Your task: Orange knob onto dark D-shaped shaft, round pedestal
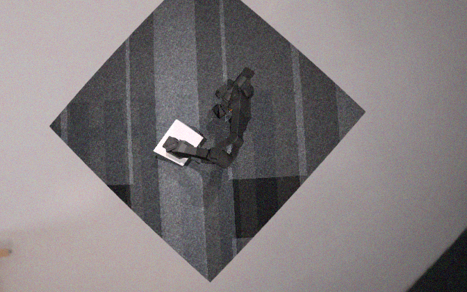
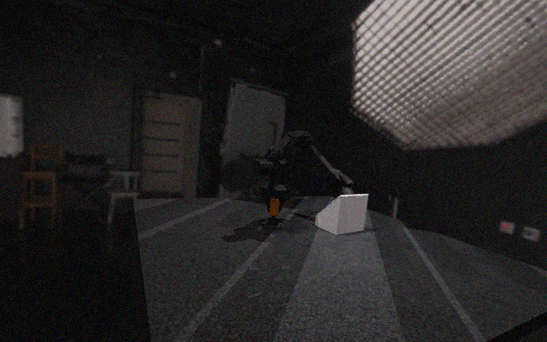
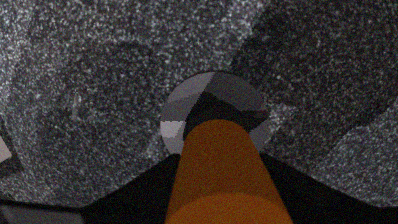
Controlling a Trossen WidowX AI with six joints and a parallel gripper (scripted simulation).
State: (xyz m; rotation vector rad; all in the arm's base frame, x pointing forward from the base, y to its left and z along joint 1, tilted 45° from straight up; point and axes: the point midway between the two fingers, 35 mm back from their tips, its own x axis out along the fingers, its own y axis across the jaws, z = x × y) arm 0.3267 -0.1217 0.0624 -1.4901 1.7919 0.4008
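Right now my gripper tip is 20 mm below the orange knob. Also, from my gripper tip: dark pedestal base 40 mm below.
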